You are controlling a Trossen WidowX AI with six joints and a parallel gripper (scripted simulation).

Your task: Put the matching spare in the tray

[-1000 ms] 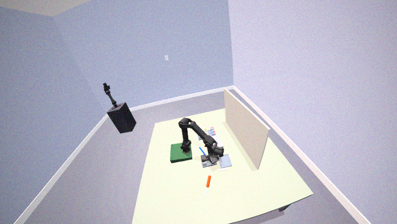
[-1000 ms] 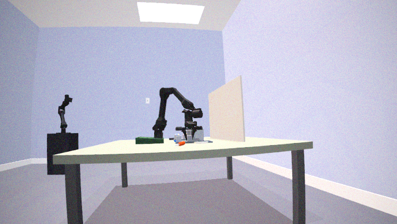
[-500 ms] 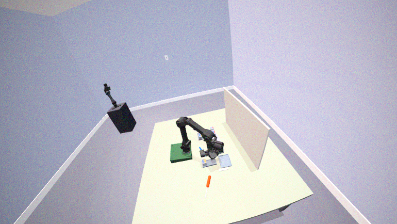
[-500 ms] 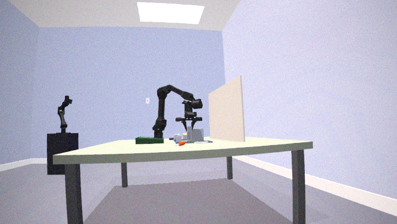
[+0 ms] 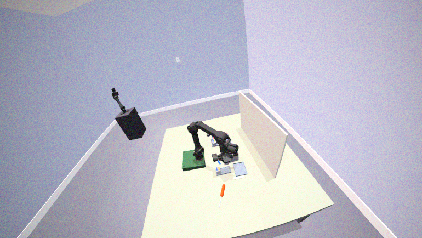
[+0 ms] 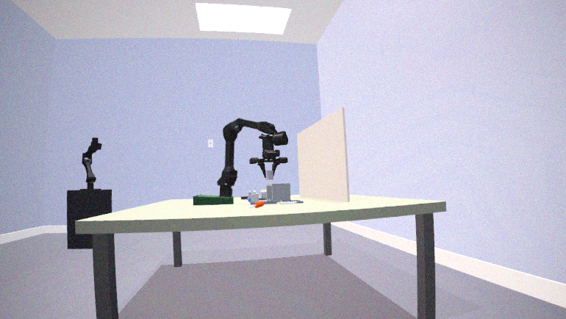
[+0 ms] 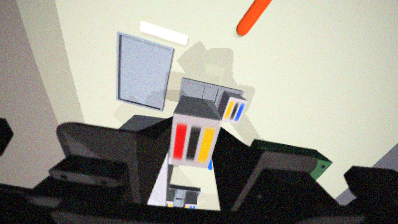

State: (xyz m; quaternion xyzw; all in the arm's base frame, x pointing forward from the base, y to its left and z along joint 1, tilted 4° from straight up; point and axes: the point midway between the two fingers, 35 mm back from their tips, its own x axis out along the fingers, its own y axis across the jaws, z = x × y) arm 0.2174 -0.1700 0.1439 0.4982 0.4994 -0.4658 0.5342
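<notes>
The flat grey tray is 110 mm ahead of my gripper tip, 10 mm to the right of it and 130 mm below it. The rest, counted from my gripper tip: tall beige board: 310 mm ahead, 180 mm to the left, 90 mm above; then white mounted unit: 60 mm ahead, 170 mm to the left, 80 mm below; then blue pen: 70 mm behind, 140 mm to the left, 120 mm below.
</notes>
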